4 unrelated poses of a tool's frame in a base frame.
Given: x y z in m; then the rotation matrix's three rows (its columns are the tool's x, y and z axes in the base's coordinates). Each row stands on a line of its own.
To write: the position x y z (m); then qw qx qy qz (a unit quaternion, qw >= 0). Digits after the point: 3 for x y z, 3 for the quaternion. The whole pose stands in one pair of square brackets.
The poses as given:
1:
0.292 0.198 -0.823
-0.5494 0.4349 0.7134
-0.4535 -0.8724 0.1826
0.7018 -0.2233 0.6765
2:
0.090 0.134 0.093
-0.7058 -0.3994 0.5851
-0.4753 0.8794 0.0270
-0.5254 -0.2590 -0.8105
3:
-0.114 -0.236 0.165
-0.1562 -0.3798 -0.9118
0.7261 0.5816 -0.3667
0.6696 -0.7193 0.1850
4:
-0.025 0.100 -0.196
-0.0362 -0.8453 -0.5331
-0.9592 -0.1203 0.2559
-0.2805 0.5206 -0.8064
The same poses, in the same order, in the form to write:
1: [0.292 0.198 -0.823 0.252 -0.402 0.012 -0.880]
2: [0.090 0.134 0.093 0.301 -0.237 0.921 -0.063]
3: [-0.114 -0.236 0.165 0.635 -0.139 -0.623 0.436]
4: [-0.025 0.100 -0.196 0.096 0.687 -0.656 -0.296]
